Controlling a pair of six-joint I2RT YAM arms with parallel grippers.
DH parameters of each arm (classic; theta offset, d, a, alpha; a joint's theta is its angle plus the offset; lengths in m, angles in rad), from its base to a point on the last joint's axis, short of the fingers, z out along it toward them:
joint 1: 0 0.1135 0.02 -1.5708
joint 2: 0 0 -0.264 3.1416
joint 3: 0.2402 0 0.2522 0
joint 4: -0.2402 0 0.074 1.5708
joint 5: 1.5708 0 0 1.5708
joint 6: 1.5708 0.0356 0 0
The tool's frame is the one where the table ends.
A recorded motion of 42 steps. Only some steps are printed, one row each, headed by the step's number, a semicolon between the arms.
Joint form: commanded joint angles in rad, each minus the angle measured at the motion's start. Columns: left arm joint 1, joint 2, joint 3, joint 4, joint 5, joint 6; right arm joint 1, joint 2, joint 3, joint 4, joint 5, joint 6.
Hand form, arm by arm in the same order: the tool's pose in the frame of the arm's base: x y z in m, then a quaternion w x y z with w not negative. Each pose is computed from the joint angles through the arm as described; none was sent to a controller.
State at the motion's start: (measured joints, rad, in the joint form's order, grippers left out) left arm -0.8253 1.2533 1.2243 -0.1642 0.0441 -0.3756; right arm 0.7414 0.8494 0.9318 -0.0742 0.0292 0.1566
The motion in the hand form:
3: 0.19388 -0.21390 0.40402 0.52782 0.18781 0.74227 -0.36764; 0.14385 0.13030 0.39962 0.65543 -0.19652 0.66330 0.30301
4: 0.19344 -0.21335 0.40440 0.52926 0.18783 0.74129 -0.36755; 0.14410 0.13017 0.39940 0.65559 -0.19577 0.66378 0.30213
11: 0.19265 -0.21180 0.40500 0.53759 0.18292 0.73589 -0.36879; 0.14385 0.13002 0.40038 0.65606 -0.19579 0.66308 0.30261
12: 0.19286 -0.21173 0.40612 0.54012 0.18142 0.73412 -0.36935; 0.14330 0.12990 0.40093 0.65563 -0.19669 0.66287 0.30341
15: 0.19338 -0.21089 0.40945 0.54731 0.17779 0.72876 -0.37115; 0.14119 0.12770 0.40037 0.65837 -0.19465 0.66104 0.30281
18: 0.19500 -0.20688 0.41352 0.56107 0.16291 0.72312 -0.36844; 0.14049 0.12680 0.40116 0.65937 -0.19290 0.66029 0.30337
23: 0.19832 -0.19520 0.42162 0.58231 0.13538 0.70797 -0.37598; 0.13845 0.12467 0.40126 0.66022 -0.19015 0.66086 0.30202
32: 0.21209 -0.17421 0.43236 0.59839 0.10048 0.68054 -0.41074; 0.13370 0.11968 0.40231 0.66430 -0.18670 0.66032 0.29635
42: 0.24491 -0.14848 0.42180 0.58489 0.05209 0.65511 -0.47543; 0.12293 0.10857 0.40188 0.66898 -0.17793 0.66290 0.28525
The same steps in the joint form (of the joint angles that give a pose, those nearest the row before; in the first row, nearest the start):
3: -0.0061 -0.0079 0.0182 -0.0063 -0.0197 0.0193; -0.0020 0.0033 0.0145 0.0235 -0.0109 -0.0124
4: -0.0061 -0.0106 0.0166 -0.0045 -0.0207 0.0208; -0.0032 0.0035 0.0139 0.0236 -0.0096 -0.0124
11: -0.0057 -0.0195 0.0046 0.0186 -0.0304 0.0200; -0.0029 0.0035 0.0172 0.0221 -0.0101 -0.0124
12: -0.0053 -0.0192 0.0065 0.0233 -0.0328 0.0197; -0.0017 0.0024 0.0192 0.0188 -0.0114 -0.0124
15: -0.0025 -0.0200 0.0114 0.0361 -0.0367 0.0199; -0.0020 -0.0109 0.0104 0.0208 -0.0073 -0.0130
18: 0.0086 -0.0269 0.0118 0.0555 -0.0581 0.0147; -0.0028 -0.0146 0.0113 0.0196 -0.0061 -0.0109
23: 0.0456 -0.0492 0.0042 0.1007 -0.0615 -0.0095; -0.0027 -0.0258 0.0086 0.0116 0.0003 -0.0093
32: 0.1466 -0.0621 -0.0012 0.1860 0.0253 -0.0831; -0.0026 -0.0510 0.0055 -0.0064 0.0143 -0.0151
42: 0.3104 -0.0280 -0.0612 0.3673 0.2005 -0.2619; -0.0019 -0.1099 -0.0069 -0.0531 0.0449 -0.0201

